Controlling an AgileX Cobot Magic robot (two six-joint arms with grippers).
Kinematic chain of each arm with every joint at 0, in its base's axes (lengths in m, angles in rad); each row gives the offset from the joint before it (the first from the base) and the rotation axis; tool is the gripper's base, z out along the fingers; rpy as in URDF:
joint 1: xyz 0 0 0.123 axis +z
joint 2: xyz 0 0 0 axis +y
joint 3: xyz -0.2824 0 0.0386 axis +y
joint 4: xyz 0.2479 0 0.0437 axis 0.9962 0 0.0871
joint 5: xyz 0 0 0 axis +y
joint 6: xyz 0.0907 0 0.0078 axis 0.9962 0 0.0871
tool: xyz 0 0 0 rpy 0 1.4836 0
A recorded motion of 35 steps. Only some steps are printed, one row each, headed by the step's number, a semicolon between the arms.
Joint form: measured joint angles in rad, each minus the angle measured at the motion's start. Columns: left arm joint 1, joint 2, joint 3, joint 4, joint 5, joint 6; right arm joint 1, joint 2, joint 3, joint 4, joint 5, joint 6.
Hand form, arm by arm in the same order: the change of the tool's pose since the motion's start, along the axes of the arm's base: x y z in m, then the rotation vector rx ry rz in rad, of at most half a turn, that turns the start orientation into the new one. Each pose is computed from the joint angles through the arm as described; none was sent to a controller.
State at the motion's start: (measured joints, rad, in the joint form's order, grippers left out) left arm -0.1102 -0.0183 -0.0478 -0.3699 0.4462 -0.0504; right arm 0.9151 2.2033 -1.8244 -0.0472 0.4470 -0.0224
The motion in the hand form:
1: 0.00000 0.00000 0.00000 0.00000 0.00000 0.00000; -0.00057 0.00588 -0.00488 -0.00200 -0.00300 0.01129
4: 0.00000 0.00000 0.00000 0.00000 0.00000 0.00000; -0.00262 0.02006 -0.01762 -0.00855 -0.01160 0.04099
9: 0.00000 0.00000 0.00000 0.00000 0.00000 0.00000; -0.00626 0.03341 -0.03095 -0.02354 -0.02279 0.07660
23: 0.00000 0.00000 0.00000 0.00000 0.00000 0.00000; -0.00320 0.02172 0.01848 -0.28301 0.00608 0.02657
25: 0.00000 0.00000 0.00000 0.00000 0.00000 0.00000; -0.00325 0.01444 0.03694 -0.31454 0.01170 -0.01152
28: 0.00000 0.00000 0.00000 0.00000 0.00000 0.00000; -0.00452 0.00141 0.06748 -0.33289 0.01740 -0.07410
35: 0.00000 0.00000 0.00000 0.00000 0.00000 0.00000; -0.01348 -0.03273 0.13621 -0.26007 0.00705 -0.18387
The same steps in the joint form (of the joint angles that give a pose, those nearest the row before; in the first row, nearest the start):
1: 0.0000 0.0000 0.0000 0.0000 0.0000 0.0000; 0.0078 0.0217 -0.0195 0.0001 -0.0026 -0.0051
4: 0.0000 0.0000 0.0000 0.0000 0.0000 0.0000; 0.0271 0.0754 -0.0666 0.0005 -0.0093 -0.0202
9: 0.0000 0.0000 0.0000 0.0000 0.0000 0.0000; 0.0474 0.1267 -0.1106 -0.0017 -0.0114 -0.0418
23: 0.0000 0.0000 0.0000 0.0000 0.0000 0.0000; 0.0538 0.1375 -0.3776 -0.1533 0.4747 -0.0067
25: 0.0000 0.0000 0.0000 0.0000 0.0000 0.0000; 0.0521 0.1242 -0.4302 -0.1821 0.5722 0.0132
28: 0.0000 0.0000 0.0000 0.0000 0.0000 0.0000; 0.0471 0.0937 -0.4969 -0.2146 0.6930 0.0447
35: 0.0000 0.0000 0.0000 0.0000 0.0000 0.0000; 0.0280 -0.0297 -0.5401 -0.2402 0.8047 0.1102

